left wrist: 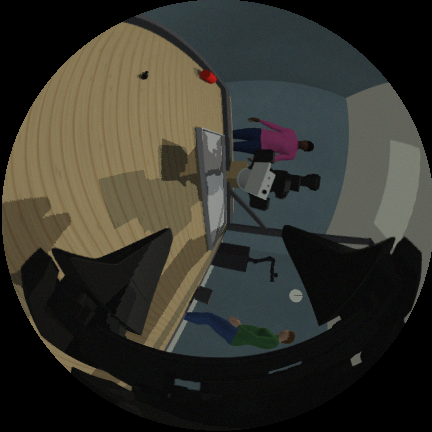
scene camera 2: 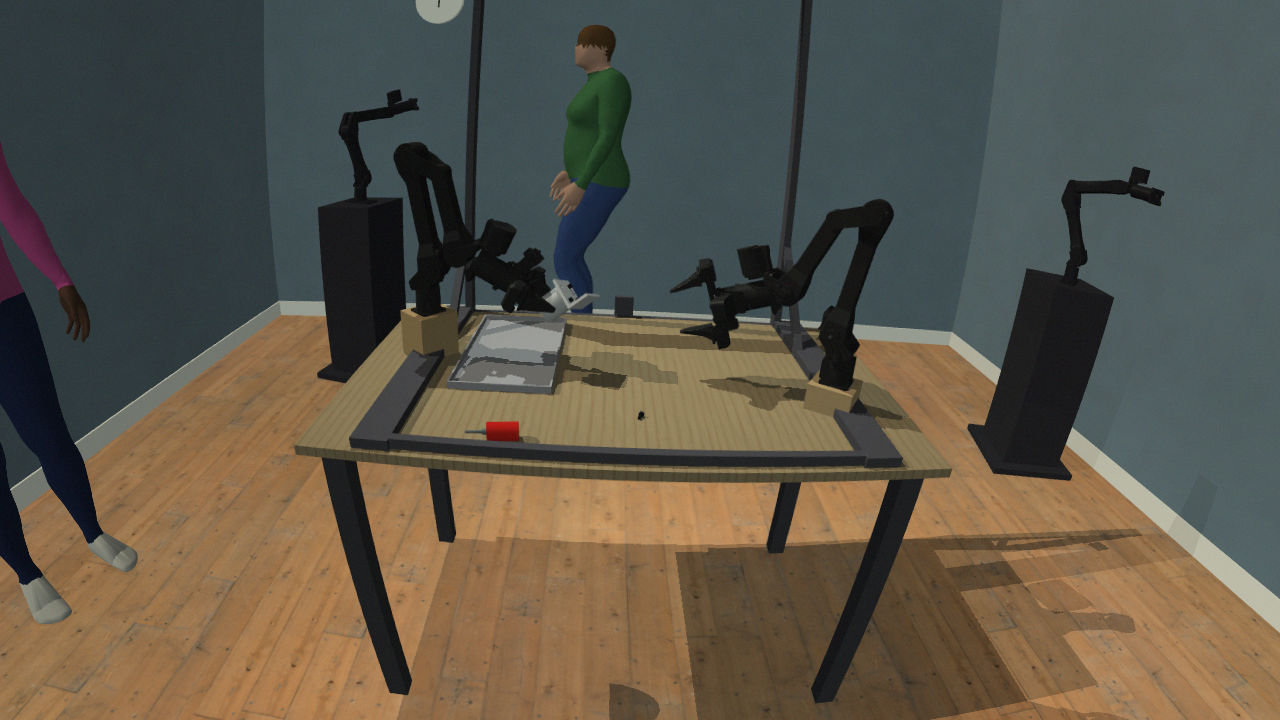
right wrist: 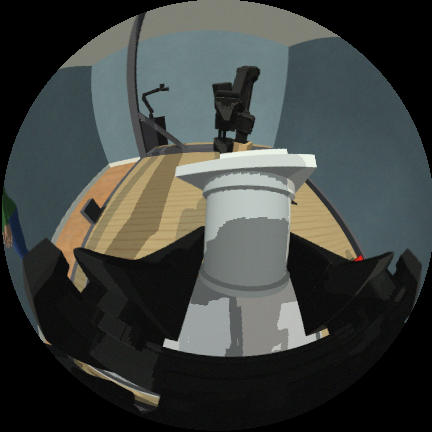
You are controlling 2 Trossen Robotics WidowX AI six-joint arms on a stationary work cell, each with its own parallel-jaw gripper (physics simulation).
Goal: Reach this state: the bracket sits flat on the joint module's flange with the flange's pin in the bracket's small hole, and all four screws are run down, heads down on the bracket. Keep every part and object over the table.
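Frame: origin at the left arm's base, x left, y back, z up, level; metres.
Seen in the pictures: left gripper, fingertip midpoint: (left wrist: pixel 227 232) (scene camera 2: pixel 675 311) (right wrist: pixel 224 138); right gripper, fingertip midpoint: (left wrist: pixel 248 179) (scene camera 2: pixel 558 307) (right wrist: pixel 243 233); left arm's base, origin of the base link: (scene camera 2: pixel 836 382) (right wrist: pixel 240 141); right arm's base, origin of the base link: (scene camera 2: pixel 428 310).
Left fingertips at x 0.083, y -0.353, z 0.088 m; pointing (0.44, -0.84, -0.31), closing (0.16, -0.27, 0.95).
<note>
Pixels of each thing's top centre, then the offset from my left fingertips to it.
- red-handled screwdriver, middle of its top: (scene camera 2: pixel 491 423) (left wrist: pixel 215 77) dx +0.452, dy -0.095, dz -0.110 m
- tiny black item, middle of its top: (scene camera 2: pixel 640 412) (left wrist: pixel 147 72) dx +0.212, dy +0.059, dz -0.133 m
- shallow grey tray, middle of its top: (right wrist: pixel 185 349) (scene camera 2: pixel 513 345) (left wrist: pixel 218 189) dx +0.132, dy -0.343, dz -0.128 m
My right gripper (scene camera 2: pixel 546 302) (right wrist: pixel 243 233) is shut on the white joint module (scene camera 2: pixel 562 295) (left wrist: pixel 260 181) (right wrist: pixel 247 207), gripping its round body and holding it tilted above the tray's back end. A wide white plate with a thinner one on it shows at the module's far end in the right wrist view; I cannot tell whether either is the bracket. My left gripper (scene camera 2: pixel 677 311) (left wrist: pixel 227 232) is open and empty above the table's back right. A red-handled screwdriver (scene camera 2: pixel 502 431) (left wrist: pixel 208 76) lies near the front left. A tiny black item (scene camera 2: pixel 640 415) (left wrist: pixel 144 75), perhaps a screw, lies front middle. Screw seating is hidden.
A shallow grey tray (scene camera 2: pixel 501 388) (left wrist: pixel 204 190) lies on the left of the table, below the right arm. A dark frame bar (scene camera 2: pixel 626 454) runs along the table's front edge. Dark uprights stand behind the table. A person in green (scene camera 2: pixel 597 125) stands beyond its back edge.
</note>
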